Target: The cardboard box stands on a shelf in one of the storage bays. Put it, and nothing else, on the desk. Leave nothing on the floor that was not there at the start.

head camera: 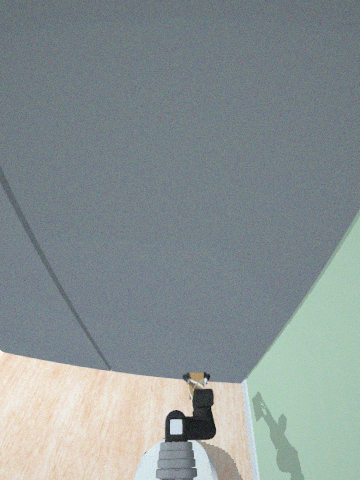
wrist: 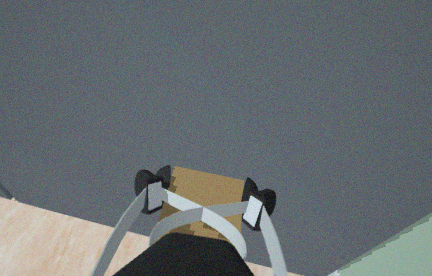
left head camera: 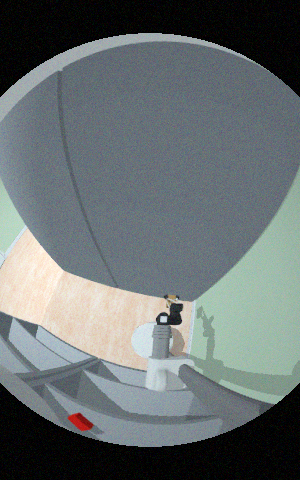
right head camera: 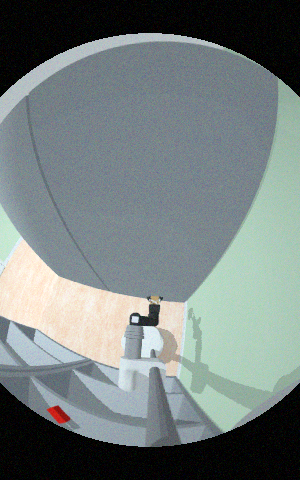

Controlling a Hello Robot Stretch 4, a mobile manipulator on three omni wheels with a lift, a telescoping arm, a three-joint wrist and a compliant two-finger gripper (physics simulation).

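Frame: origin at the robot's base, x right, y up, z back, level; millimetres.
Where they show: gripper, fingertip midpoint: (head camera: 196, 374) (wrist: 206, 187) (left head camera: 170, 295) (right head camera: 154, 296); robot's base, link origin: (left head camera: 151, 339) (right head camera: 142, 341).
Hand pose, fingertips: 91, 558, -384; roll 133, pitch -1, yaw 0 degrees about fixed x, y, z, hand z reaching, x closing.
Things, the pixels of their top centre, and the offset from my fingertips, as dx, dy, dz. "pt": a spot on its surface instead.
- brown cardboard box, top centre: (wrist: 199, 221) (head camera: 197, 384) -2, +31, +47
- tall grey panel, surface spot: (head camera: 180, 200) pt -78, +763, -145
The brown cardboard box (head camera: 197, 376) (wrist: 207, 187) is held between the two fingertips of my gripper (wrist: 206, 187) (right head camera: 155, 299). The fingers press on its left and right sides in the wrist view, and the curved finger strips cross in front of its lower part. The box also shows small in the left head view (left head camera: 172, 297). It is held off the floor, in front of a large grey surface. The desk cannot be made out in these views.
A tall grey panel (head camera: 180, 200) (left head camera: 175, 165) with a dark seam fills most of the view. A green wall (head camera: 320, 350) stands at the right, bearing the arm's shadow. Grey shelf bays (left head camera: 135, 400) (right head camera: 100, 400) with a red block (left head camera: 80, 421) (right head camera: 59, 414) lie at the lower left.
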